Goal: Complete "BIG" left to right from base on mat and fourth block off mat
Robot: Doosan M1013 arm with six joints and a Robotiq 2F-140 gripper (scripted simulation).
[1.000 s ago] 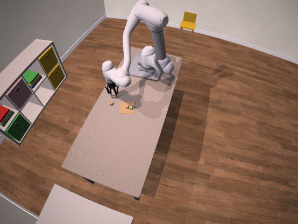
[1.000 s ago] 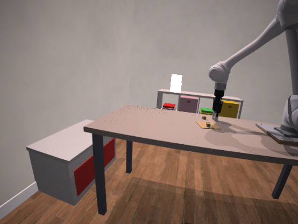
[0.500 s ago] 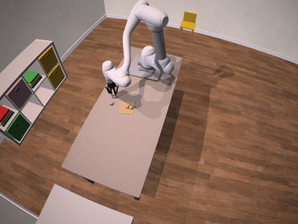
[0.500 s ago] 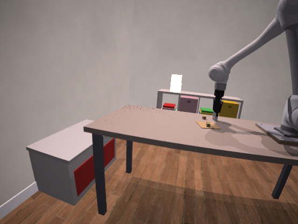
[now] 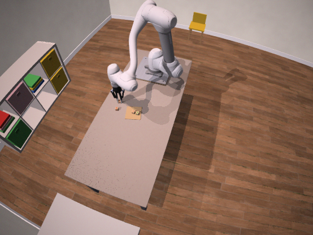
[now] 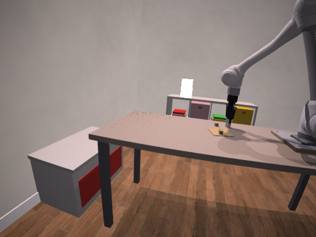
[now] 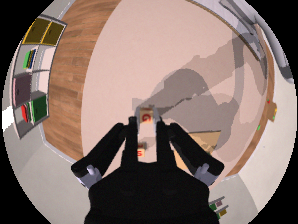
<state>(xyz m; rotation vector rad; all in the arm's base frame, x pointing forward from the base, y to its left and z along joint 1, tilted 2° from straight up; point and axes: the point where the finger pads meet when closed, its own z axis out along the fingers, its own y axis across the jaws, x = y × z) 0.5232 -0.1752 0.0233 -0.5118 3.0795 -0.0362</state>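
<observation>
Right now my hand is 9 cm short of the block, 1 cm to the right of it and 2 cm above it.
</observation>
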